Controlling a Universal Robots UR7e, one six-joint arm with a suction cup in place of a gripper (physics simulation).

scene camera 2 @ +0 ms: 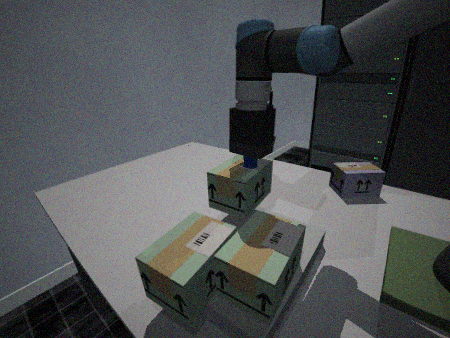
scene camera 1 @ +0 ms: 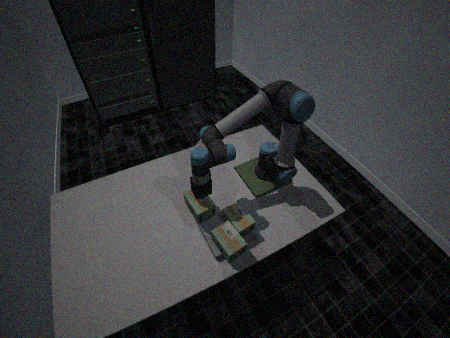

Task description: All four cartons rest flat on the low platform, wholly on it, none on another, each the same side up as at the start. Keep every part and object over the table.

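Seen in the pictures: hand, tool point: point(scene camera 2: 250, 170) point(scene camera 1: 202, 197); arm's base, link origin: point(scene camera 1: 266, 172).
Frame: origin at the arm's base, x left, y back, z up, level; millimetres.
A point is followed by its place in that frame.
Observation:
My suction gripper point(scene camera 1: 202, 195) @(x 54, y -498, z 163 mm) point(scene camera 2: 250, 163) is shut on the top of a green-and-tan carton point(scene camera 1: 199, 205) @(x 95, y -535, z 175 mm) point(scene camera 2: 233, 190) @(x 136, y -496, z 146 mm). This carton is upright behind two similar cartons, with a gap to them, and seems slightly raised; its underside is hidden. The near-left carton point(scene camera 1: 229, 240) @(x 303, y -496, z 121 mm) point(scene camera 2: 182, 250) @(x 311, y -484, z 120 mm) and the right carton point(scene camera 1: 242, 223) @(x 264, y -395, z 121 mm) point(scene camera 2: 255, 257) @(x 262, y -379, z 120 mm) stand upright, close together, over the low platform point(scene camera 1: 210, 244) @(x 237, y -562, z 24 mm) point(scene camera 2: 314, 239) @(x 55, y -325, z 25 mm). Whether they are wholly on it is unclear. A lavender carton point(scene camera 2: 357, 181) @(x -303, y -261, z 41 mm) stands upright on the table, apart at the back right; the arm hides it in scene camera 1.
The pale table point(scene camera 1: 120, 220) @(x -169, y -920, z -24 mm) point(scene camera 2: 125, 185) @(x 67, y -1073, z -23 mm) extends around the platform. The arm's base stands on a green mat point(scene camera 1: 248, 178) @(x -22, y -129, z -6 mm) point(scene camera 2: 412, 270) @(x 17, y -116, z -3 mm) right of the platform. A dark server rack point(scene camera 1: 150, 52) point(scene camera 2: 405, 100) stands behind the table. The front table edge lies close to the near-left carton.

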